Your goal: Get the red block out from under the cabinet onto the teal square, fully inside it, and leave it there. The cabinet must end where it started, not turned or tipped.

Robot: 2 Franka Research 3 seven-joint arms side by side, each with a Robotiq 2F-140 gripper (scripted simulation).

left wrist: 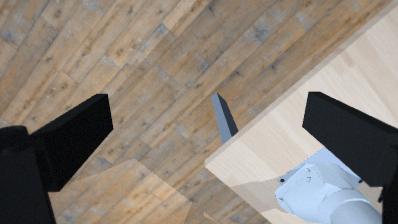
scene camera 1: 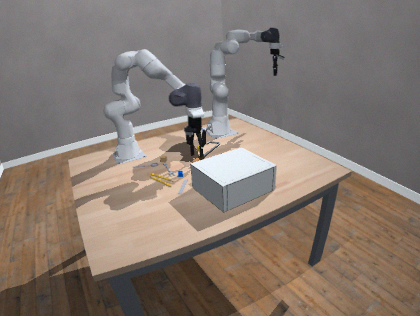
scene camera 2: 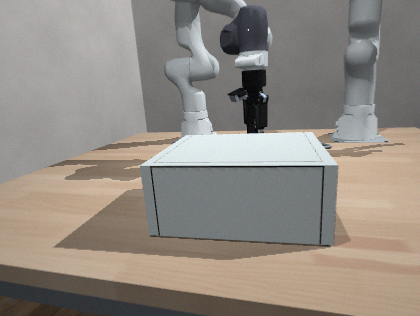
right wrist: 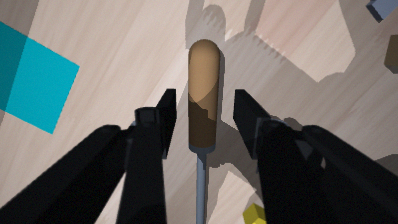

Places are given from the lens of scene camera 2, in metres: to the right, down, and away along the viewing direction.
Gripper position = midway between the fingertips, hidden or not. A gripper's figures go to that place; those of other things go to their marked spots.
my right gripper (scene camera 2: 255, 147): 0.15, -0.04, 0.93
pale grey cabinet (scene camera 2: 272, 187): 0.10, 0.05, 0.43
